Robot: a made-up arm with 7 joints. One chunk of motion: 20 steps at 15 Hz.
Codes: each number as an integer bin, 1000 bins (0 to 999) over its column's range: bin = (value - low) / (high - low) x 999, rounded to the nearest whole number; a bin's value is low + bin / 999 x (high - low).
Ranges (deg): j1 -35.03..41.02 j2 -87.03..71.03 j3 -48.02..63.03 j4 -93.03..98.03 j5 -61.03..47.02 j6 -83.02..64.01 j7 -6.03..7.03
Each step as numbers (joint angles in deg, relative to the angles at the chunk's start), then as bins.
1 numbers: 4.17 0.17 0.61 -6.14 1.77 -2.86 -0.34
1 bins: 515 551 437 454 581 545 435
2 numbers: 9.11 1.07 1.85 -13.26 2.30 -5.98 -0.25
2 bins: 580 557 449 417 586 523 442
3 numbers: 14.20 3.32 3.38 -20.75 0.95 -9.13 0.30
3 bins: 647 571 462 378 573 502 484
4 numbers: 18.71 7.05 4.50 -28.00 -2.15 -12.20 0.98
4 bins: 706 595 472 340 544 481 536
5 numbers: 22.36 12.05 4.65 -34.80 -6.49 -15.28 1.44
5 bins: 754 626 474 304 504 460 571
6 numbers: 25.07 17.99 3.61 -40.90 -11.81 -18.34 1.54
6 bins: 789 664 464 273 455 439 579
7 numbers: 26.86 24.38 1.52 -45.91 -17.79 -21.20 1.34
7 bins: 813 704 446 246 400 420 564
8 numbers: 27.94 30.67 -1.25 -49.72 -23.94 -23.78 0.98
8 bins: 827 744 421 226 343 403 536
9 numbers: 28.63 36.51 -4.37 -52.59 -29.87 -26.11 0.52
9 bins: 836 781 393 211 288 387 501
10 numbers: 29.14 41.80 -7.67 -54.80 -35.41 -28.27 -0.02
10 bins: 843 814 363 200 237 372 460
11 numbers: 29.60 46.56 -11.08 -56.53 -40.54 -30.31 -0.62
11 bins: 849 844 332 191 189 358 414
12 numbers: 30.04 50.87 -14.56 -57.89 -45.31 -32.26 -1.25
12 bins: 855 872 301 184 145 345 366
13 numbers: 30.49 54.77 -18.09 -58.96 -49.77 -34.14 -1.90
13 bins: 861 896 269 178 104 332 316
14 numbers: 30.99 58.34 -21.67 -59.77 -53.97 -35.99 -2.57
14 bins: 867 919 237 174 65 320 265
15 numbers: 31.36 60.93 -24.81 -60.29 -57.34 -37.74 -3.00
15 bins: 872 935 209 171 34 308 232
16 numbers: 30.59 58.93 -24.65 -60.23 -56.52 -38.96 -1.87
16 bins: 862 923 210 172 42 299 318
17 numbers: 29.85 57.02 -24.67 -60.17 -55.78 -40.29 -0.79
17 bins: 852 910 210 172 49 290 401
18 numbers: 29.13 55.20 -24.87 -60.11 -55.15 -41.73 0.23
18 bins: 843 899 208 172 54 281 479
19 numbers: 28.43 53.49 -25.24 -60.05 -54.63 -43.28 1.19
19 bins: 834 888 205 172 59 270 552
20 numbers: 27.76 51.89 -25.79 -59.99 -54.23 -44.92 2.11
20 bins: 825 878 200 173 63 259 623
